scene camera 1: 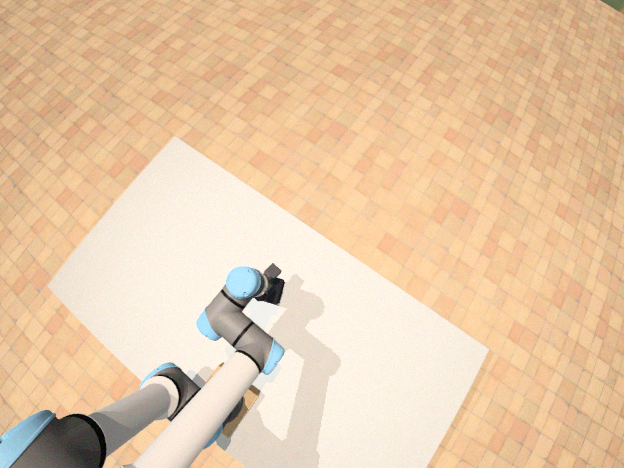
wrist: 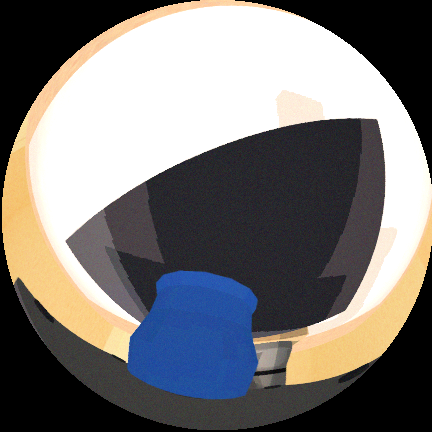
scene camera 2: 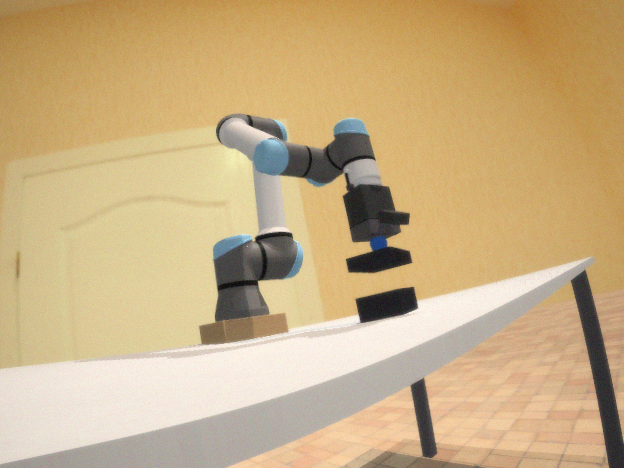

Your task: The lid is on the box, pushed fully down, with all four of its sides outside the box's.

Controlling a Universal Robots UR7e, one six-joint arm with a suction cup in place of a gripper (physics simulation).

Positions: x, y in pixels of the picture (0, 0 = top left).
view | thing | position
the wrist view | suction cup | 196, 340
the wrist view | black lid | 293, 213
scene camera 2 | black lid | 389, 257
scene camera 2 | box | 397, 302
